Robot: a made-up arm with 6 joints.
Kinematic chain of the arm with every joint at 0, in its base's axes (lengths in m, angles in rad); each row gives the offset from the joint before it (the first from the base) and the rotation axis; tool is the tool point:
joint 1: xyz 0 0 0.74 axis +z
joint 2: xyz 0.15 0 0 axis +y
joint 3: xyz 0 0 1.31 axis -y
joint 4: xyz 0 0 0.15 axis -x
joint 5: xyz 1.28 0 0 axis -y
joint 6: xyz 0.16 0 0 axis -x
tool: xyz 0 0 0
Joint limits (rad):
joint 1: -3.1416..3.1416
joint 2: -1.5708..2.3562
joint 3: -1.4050..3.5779
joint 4: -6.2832..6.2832
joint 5: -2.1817..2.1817
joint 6: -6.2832..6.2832
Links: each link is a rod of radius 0.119 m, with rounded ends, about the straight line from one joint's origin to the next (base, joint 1, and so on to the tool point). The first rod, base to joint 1, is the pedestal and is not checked.
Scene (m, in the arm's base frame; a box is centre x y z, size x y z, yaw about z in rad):
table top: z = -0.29
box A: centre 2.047 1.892 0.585 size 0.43 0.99 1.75 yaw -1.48
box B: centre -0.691 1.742 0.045 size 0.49 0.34 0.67 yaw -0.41
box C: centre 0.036 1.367 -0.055 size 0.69 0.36 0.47 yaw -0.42
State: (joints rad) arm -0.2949 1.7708 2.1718 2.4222 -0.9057 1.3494
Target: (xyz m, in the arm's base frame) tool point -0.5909 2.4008 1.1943
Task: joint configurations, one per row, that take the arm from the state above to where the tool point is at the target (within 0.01 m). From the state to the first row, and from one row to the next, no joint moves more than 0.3 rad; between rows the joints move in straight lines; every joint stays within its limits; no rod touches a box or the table.
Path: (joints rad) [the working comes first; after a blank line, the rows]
Joints at the target: 1.8578 0.8939 0.4297 2.3151 -1.2844 1.3494
Straight joint move there: touches box A.

1: -0.0183 1.5877 1.9670 2.3938 -0.9474 1.3907
2: 0.2584 1.4045 1.7621 2.3654 -0.9891 1.4321
3: 0.5350 1.2214 1.5573 2.3371 -1.0307 1.4734
4: 0.8116 1.0382 1.3525 2.3087 -1.0724 1.5147
5: 1.0882 0.8551 1.1476 2.2803 -1.1141 1.5560
6: 1.3448 0.8681 0.9083 2.2919 -1.1708 1.4872
7: 1.6013 0.8810 0.6690 2.3035 -1.2276 1.4183
8: 1.8578 0.8939 0.4297 2.3151 -1.2844 1.3494

